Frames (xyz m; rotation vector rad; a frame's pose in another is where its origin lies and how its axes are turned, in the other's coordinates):
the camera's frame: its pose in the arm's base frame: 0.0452 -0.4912 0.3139 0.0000 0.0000 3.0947
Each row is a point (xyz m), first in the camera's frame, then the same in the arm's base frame.
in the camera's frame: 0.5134 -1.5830 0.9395
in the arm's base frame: -0.3934 1.1141 1.2534
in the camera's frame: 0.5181 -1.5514 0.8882
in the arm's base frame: -0.3996 1.0828 1.2021
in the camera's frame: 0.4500 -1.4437 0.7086
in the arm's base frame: -0.3366 0.9720 1.0225
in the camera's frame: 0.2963 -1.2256 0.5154
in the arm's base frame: -0.1933 0.7469 0.8293
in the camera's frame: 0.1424 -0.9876 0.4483
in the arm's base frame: -0.0507 0.5020 0.7622
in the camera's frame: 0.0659 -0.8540 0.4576
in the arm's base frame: 0.0194 0.3650 0.7715
